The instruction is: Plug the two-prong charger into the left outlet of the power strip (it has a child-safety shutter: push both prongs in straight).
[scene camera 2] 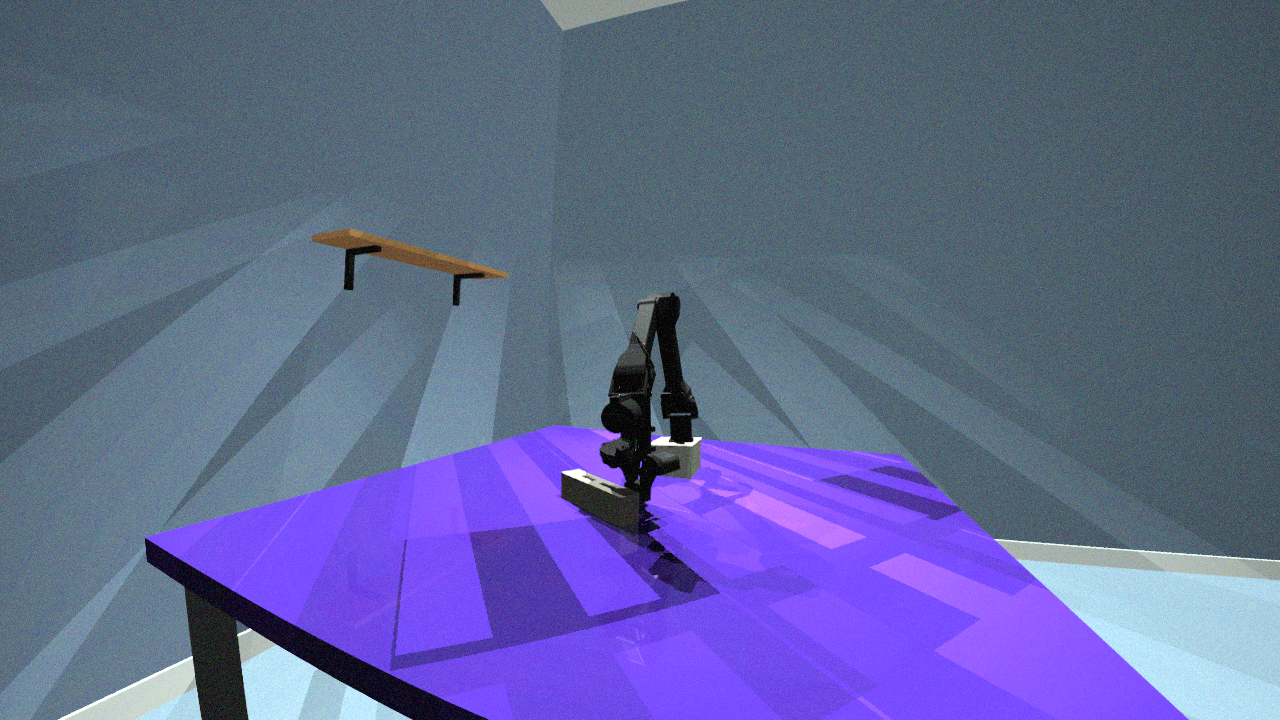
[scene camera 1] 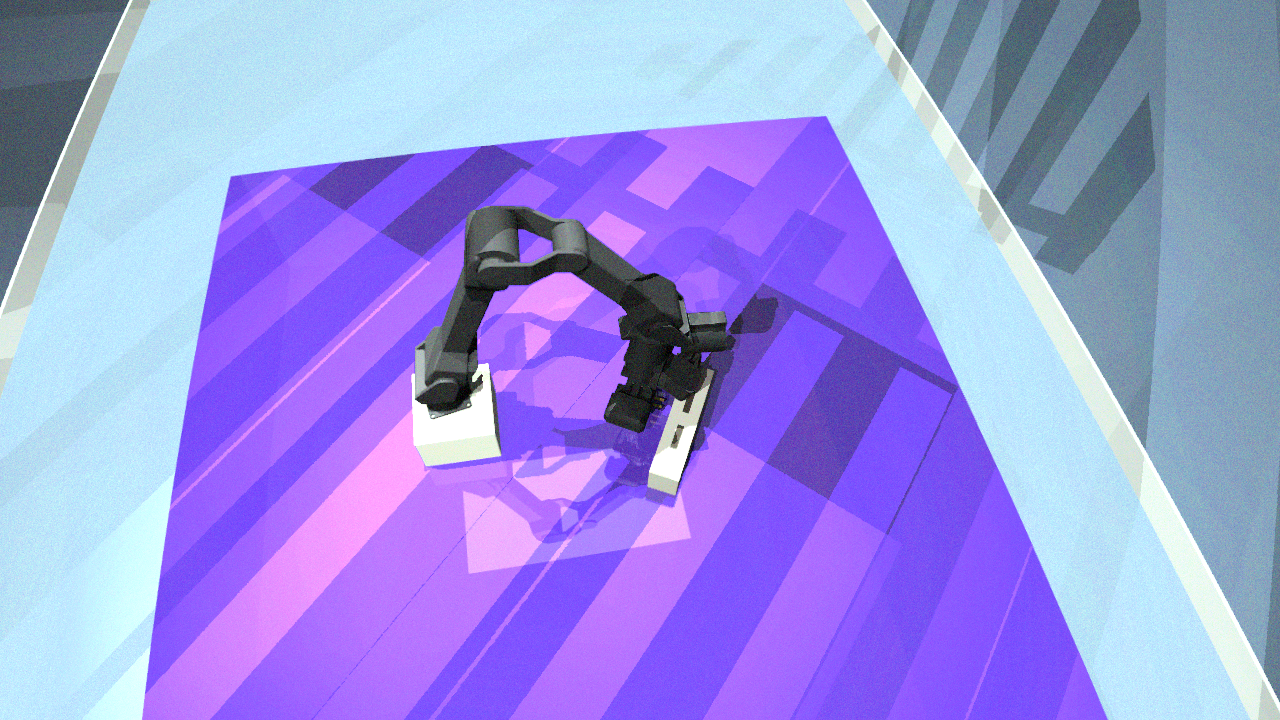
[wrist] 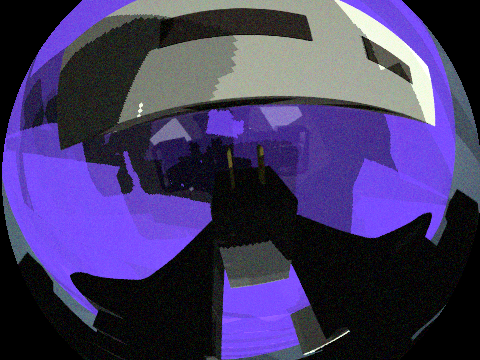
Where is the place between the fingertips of my gripper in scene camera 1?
636,398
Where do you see a dark charger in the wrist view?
At 254,214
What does my gripper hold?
A dark charger.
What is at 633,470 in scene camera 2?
My gripper.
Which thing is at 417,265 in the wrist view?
My gripper.
